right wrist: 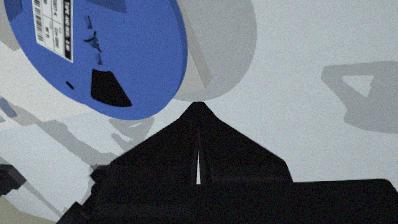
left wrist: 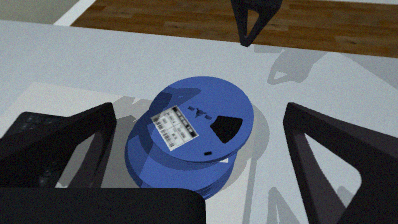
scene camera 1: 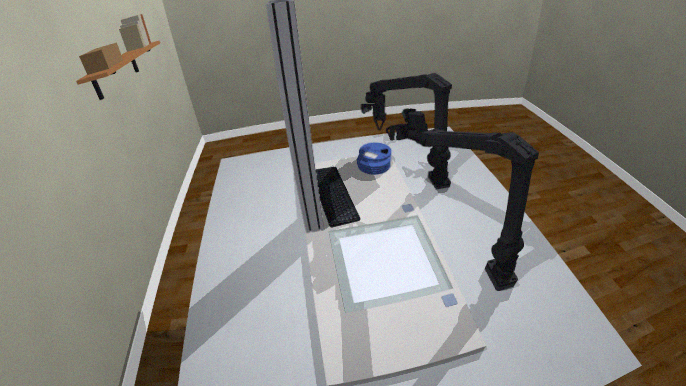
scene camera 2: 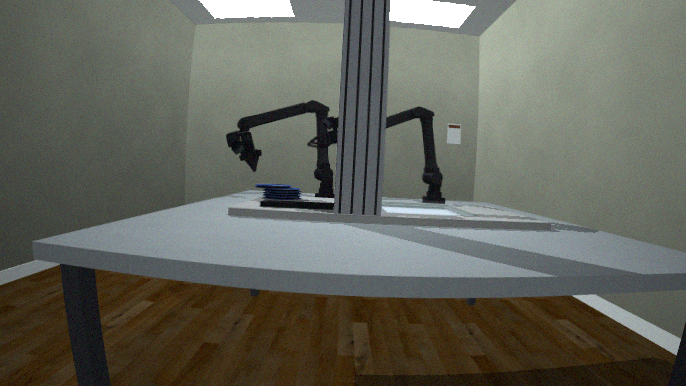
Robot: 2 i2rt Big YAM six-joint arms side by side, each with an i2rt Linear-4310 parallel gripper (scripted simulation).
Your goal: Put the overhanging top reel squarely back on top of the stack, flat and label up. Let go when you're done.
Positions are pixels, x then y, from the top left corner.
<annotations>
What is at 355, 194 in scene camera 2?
A tall grey post.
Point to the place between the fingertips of my right gripper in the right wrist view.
198, 111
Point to a light panel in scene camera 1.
At 382, 263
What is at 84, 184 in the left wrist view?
My left gripper.
</annotations>
